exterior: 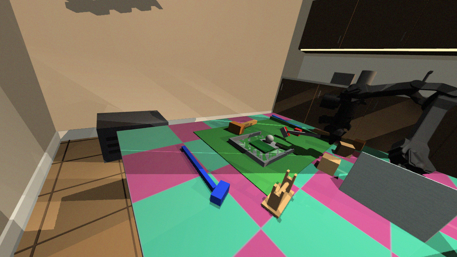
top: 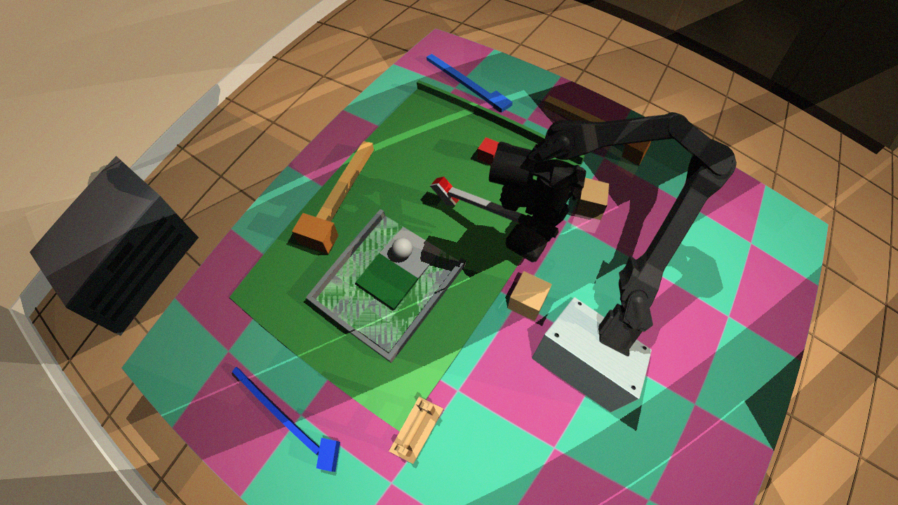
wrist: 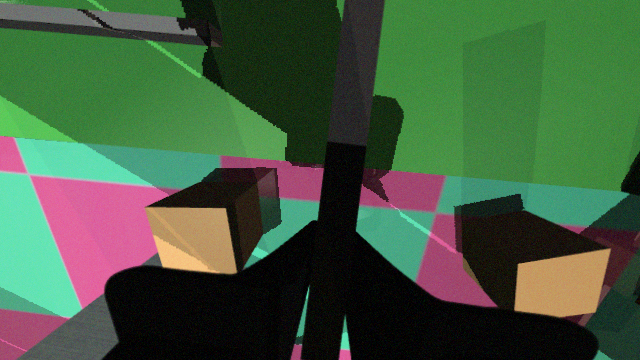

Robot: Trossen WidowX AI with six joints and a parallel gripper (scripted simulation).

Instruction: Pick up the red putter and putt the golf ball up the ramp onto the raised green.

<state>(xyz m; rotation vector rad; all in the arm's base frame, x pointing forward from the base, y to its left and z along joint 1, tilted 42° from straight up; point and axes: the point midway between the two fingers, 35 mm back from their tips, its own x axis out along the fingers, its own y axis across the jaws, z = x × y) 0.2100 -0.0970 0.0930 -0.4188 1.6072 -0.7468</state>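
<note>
My gripper tip is now 120 mm short of the red putter and 10 mm to the left of it. Round my gripper tip: white golf ball: 240 mm ahead, 110 mm to the left, 50 mm below; wooden stand: 50 mm ahead, 430 mm to the left, 50 mm below; red cube: 190 mm ahead, 190 mm to the right, 60 mm below.
</note>
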